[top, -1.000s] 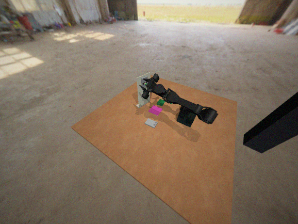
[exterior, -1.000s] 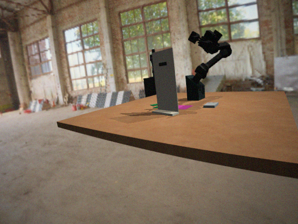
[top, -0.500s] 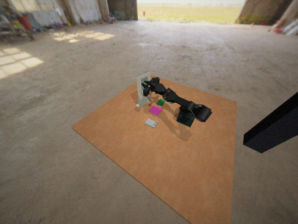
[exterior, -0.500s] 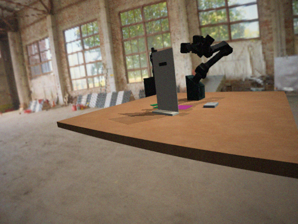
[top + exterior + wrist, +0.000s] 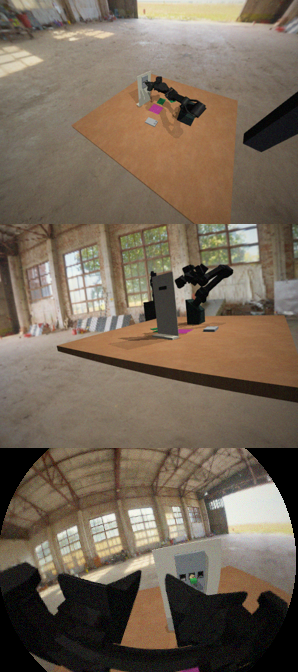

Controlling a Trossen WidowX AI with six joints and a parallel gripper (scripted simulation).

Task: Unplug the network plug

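Now: the plug 80 mm to the right of my gripper tip, 70 mm ahead of it and 60 mm below it. Round my gripper tip: upright panel 170 mm below, 90 mm ahead, 80 mm to the right; grey plate 330 mm below, 140 mm behind, 100 mm to the left; magenta square 340 mm below, 80 mm to the right, 70 mm behind.
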